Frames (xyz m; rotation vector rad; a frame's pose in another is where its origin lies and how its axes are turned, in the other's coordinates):
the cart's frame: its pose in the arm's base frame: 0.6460 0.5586 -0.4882 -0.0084 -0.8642 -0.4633
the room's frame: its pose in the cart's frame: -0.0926 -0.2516 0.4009 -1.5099 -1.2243 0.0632
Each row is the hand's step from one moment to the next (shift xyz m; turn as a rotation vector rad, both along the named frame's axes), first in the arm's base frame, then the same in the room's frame.
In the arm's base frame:
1: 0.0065 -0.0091 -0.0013 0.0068 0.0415 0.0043
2: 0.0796 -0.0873 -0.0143 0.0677 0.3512 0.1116
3: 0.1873 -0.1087 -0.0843 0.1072 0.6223 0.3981
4: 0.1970 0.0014 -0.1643 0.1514 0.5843 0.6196
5: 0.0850 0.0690 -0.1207 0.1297 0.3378 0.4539
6: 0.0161 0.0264 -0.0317 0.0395 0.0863 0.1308
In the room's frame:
1: -0.0053 0.0084 -0.0052 0.0275 -0.0031 0.0320
2: -0.0501 0.0977 -0.0459 0.2956 -0.0155 0.2297
3: -0.1057 0.2069 -0.0019 0.6867 -0.0385 0.2901
4: -0.1089 0.1901 0.1334 0.8531 0.0149 0.1420
5: -0.0499 0.0657 0.1405 0.5772 0.0502 0.0358
6: -0.0093 0.0093 0.0423 0.1605 0.0191 0.0019

